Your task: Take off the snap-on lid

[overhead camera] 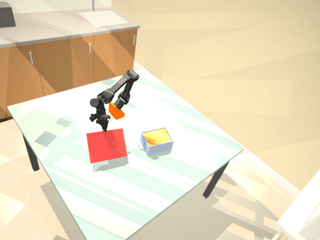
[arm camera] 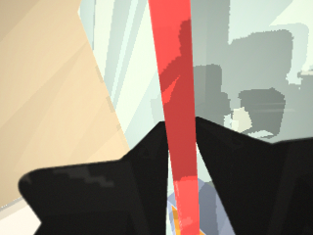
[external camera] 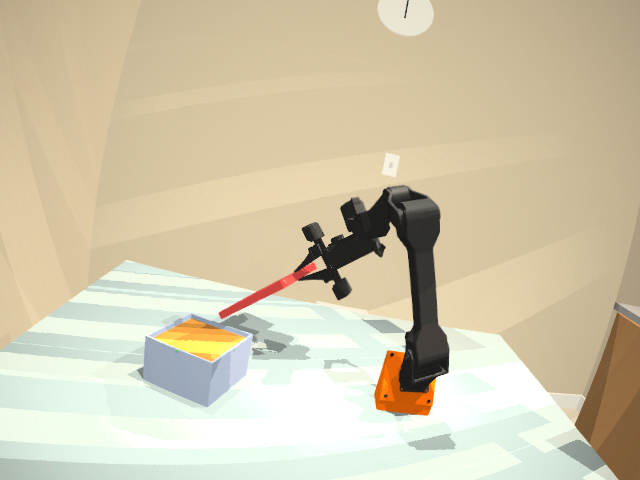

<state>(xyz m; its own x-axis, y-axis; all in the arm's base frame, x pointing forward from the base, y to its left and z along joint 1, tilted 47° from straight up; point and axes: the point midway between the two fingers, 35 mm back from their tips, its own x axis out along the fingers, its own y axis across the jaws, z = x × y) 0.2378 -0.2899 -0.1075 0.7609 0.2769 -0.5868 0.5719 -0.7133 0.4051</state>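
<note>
Now: gripper tip 6 cm short of the red lid, 5 cm above it and 2 cm to the left of it. From my gripper tip the other things lie so: storage box (32 cm to the left, 17 cm ahead, 12 cm below).
</note>
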